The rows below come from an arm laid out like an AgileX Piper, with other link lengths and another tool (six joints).
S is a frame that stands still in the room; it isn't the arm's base.
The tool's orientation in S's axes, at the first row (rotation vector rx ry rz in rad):
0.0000 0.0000 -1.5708
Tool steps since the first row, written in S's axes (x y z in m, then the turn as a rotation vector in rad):
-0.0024 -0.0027 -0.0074 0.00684 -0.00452 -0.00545
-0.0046 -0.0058 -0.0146 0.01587 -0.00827 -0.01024
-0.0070 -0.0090 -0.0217 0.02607 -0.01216 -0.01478
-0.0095 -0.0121 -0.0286 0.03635 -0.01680 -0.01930
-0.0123 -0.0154 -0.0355 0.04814 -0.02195 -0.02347
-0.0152 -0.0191 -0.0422 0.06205 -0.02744 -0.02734
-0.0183 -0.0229 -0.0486 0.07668 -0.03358 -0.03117
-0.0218 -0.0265 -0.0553 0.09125 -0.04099 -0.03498
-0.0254 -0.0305 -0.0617 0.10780 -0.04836 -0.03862
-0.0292 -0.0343 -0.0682 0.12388 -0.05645 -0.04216
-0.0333 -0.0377 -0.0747 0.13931 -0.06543 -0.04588
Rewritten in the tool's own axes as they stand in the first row. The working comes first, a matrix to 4 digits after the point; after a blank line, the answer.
The tool's axes in the first row as the columns of a matrix, in S's axes (used below as rounded here):
0.0000 1.0000 0.0000
-1.0000 0.0000 0.0000
0.0000 0.0000 1.0000

0.0027 -0.0024 -0.0074 0.00452 0.00684 -0.00545
0.0058 -0.0046 -0.0146 0.00827 0.01587 -0.01024
0.0090 -0.0070 -0.0217 0.01216 0.02607 -0.01478
0.0121 -0.0095 -0.0286 0.01680 0.03635 -0.01930
0.0154 -0.0123 -0.0355 0.02195 0.04814 -0.02347
0.0191 -0.0152 -0.0422 0.02744 0.06205 -0.02734
0.0229 -0.0183 -0.0486 0.03358 0.07668 -0.03117
0.0265 -0.0218 -0.0553 0.04099 0.09125 -0.03498
0.0305 -0.0254 -0.0617 0.04836 0.10780 -0.03862
0.0343 -0.0292 -0.0682 0.05645 0.12388 -0.04216
0.0377 -0.0333 -0.0747 0.06543 0.13931 -0.04588

